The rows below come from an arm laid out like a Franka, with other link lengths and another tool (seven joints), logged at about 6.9 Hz.
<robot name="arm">
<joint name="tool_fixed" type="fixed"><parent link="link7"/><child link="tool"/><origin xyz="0.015 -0.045 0.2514" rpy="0 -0.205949 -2.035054"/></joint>
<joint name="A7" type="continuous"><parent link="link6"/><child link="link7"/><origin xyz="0.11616 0 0" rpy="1.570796 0 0"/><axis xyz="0 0 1"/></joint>
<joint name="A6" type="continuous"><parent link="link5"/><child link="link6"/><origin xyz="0 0 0" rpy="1.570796 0 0"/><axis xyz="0 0 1"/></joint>
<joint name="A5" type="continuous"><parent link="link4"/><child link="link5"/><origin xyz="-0.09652 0.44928 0" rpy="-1.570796 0 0"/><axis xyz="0 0 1"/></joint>
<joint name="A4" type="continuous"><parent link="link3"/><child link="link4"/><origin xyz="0.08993 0 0" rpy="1.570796 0 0"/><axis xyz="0 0 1"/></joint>
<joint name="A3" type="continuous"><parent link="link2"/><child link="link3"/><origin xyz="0 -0.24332 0" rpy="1.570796 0 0"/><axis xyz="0 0 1"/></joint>
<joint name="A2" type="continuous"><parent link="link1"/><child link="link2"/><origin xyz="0 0 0" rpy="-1.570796 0 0"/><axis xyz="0 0 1"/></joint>
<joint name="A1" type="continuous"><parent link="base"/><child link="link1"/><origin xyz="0 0 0.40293"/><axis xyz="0 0 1"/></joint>
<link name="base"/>
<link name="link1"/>
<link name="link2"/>
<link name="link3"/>
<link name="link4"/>
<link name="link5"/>
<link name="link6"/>
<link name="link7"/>
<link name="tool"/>
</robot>
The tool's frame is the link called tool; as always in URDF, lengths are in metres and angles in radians. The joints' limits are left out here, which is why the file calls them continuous.
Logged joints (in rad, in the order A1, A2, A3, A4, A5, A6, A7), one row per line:
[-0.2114 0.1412 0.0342 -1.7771 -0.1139 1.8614 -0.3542]
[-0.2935 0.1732 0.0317 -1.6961 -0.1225 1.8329 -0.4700]
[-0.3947 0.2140 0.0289 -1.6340 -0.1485 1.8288 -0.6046]
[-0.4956 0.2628 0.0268 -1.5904 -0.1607 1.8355 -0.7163]
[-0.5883 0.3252 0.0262 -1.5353 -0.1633 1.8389 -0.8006]
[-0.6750 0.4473 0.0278 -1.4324 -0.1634 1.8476 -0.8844]
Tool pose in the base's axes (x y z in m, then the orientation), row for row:
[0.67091 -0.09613 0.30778 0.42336 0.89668 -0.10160 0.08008]
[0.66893 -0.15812 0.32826 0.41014 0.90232 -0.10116 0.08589]
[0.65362 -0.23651 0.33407 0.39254 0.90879 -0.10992 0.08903]
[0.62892 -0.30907 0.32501 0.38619 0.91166 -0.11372 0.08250]
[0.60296 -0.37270 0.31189 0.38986 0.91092 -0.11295 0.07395]
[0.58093 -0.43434 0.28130 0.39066 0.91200 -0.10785 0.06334]
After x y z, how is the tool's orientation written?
As a quaternion, x y z w.
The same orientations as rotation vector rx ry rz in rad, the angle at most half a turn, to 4 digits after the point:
[1.2662 2.6818 -0.3039]
[1.2225 2.6895 -0.3015]
[1.1679 2.7038 -0.3270]
[1.1534 2.7227 -0.3396]
[1.1703 2.7344 -0.3391]
[1.1801 2.7551 -0.3258]

